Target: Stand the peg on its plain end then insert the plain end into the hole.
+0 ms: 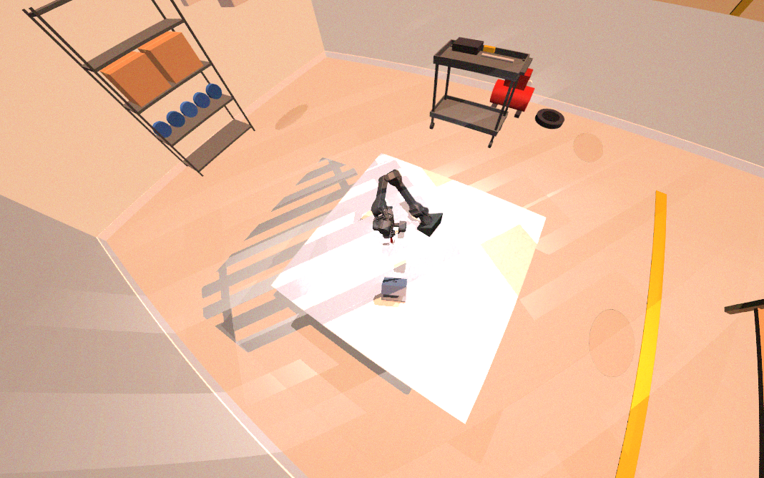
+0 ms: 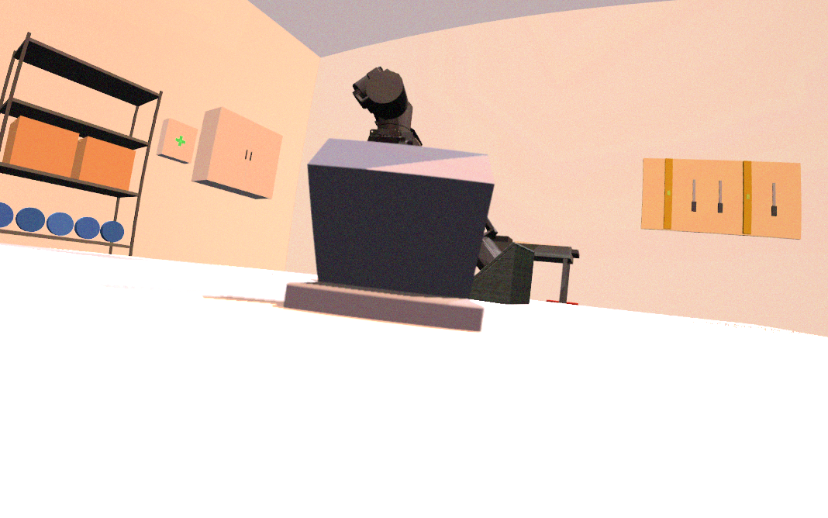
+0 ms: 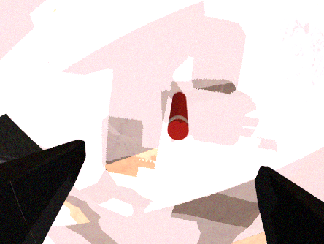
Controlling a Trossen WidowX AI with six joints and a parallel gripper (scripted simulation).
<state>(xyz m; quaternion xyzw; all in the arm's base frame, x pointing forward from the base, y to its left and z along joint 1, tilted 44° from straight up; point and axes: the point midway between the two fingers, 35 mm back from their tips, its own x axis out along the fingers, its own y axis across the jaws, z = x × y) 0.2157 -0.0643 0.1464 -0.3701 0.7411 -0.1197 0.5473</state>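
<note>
Right now the red peg is 6 cm below my gripper tip. Also, from my gripper tip: grey sloped panel 26 cm ahead, 18 cm to the left, 4 cm below.
</note>
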